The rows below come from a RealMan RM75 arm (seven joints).
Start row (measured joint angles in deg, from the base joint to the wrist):
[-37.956 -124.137 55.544 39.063 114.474 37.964 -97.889]
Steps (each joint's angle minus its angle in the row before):
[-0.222 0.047 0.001 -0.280 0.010 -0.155 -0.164]
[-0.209 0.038 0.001 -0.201 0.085 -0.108 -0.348]
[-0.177 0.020 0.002 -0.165 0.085 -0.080 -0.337]
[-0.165 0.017 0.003 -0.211 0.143 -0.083 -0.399]
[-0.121 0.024 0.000 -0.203 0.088 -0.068 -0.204]
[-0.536 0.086 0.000 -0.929 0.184 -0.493 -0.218]
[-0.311 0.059 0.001 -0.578 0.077 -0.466 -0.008]
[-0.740 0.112 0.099 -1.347 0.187 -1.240 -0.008]
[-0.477 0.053 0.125 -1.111 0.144 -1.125 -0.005]
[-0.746 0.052 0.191 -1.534 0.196 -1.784 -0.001]
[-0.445 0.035 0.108 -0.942 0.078 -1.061 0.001]
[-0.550 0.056 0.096 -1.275 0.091 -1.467 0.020]
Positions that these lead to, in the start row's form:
[-38.178 -124.090 55.545 38.783 114.484 37.809 -98.053]
[-38.387 -124.052 55.546 38.582 114.569 37.701 -98.401]
[-38.564 -124.032 55.548 38.417 114.654 37.621 -98.738]
[-38.729 -124.015 55.551 38.206 114.797 37.538 -99.137]
[-38.850 -123.991 55.551 38.003 114.885 37.470 -99.341]
[-39.386 -123.905 55.551 37.074 115.069 36.977 -99.559]
[-39.697 -123.846 55.552 36.496 115.146 36.511 -99.567]
[-40.437 -123.734 55.651 35.149 115.333 35.271 -99.575]
[-40.914 -123.681 55.776 34.038 115.477 34.146 -99.580]
[-41.660 -123.629 55.967 32.504 115.673 32.362 -99.581]
[-42.105 -123.594 56.075 31.562 115.751 31.301 -99.580]
[-42.655 -123.538 56.171 30.287 115.842 29.834 -99.560]

